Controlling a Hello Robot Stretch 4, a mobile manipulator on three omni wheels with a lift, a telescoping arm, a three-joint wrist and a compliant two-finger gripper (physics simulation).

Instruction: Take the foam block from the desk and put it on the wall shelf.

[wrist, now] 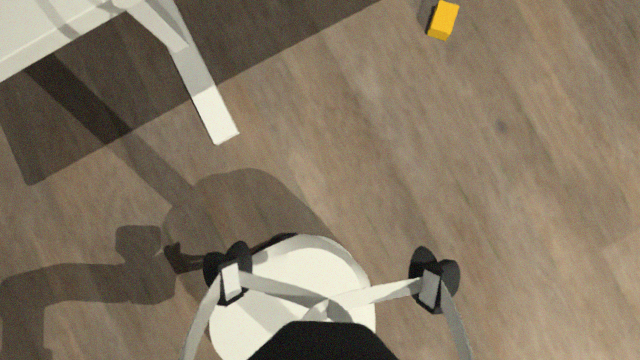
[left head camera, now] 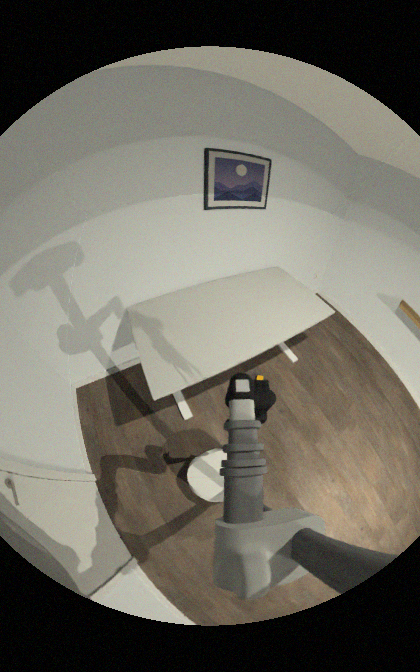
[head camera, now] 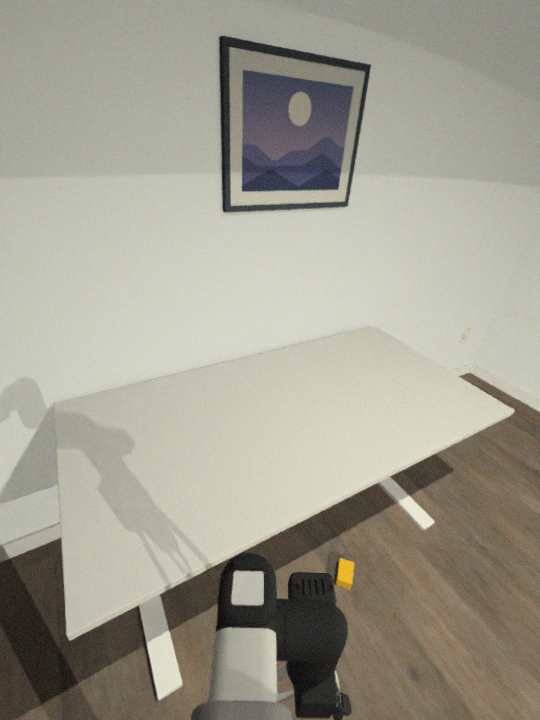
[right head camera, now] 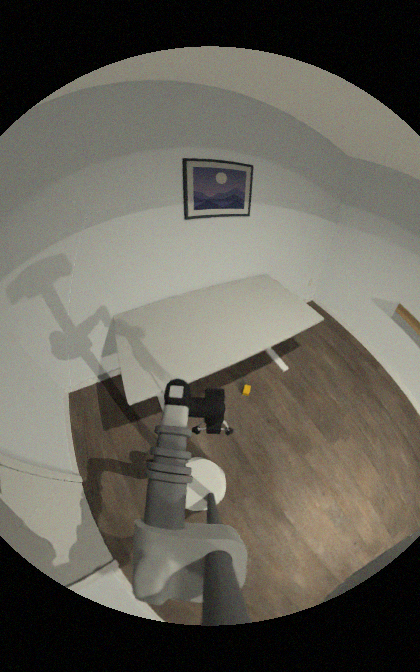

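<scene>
The yellow foam block (head camera: 345, 573) (left head camera: 260, 378) (right head camera: 247, 389) (wrist: 443, 20) lies on the wooden floor in front of the desk (head camera: 279, 442) (left head camera: 225, 325) (right head camera: 215, 335). In the wrist view it is at the top right, well away from the fingers. My gripper (right head camera: 213, 430) (wrist: 330, 265) is open and empty, out past the desk's front edge and above the robot's round white base. In the head view the wrist hides most of the gripper. The wall shelf shows in part as a wooden edge (left head camera: 411, 316) (right head camera: 409, 318) at the right of both side head views.
A framed mountain picture (head camera: 296, 200) (left head camera: 237, 205) (right head camera: 219, 214) hangs above the desk. White desk feet (head camera: 161, 663) (wrist: 215, 115) stand on the floor below the desk's front. The white base (left head camera: 206, 477) (right head camera: 207, 482) (wrist: 295, 270) stands under the arm.
</scene>
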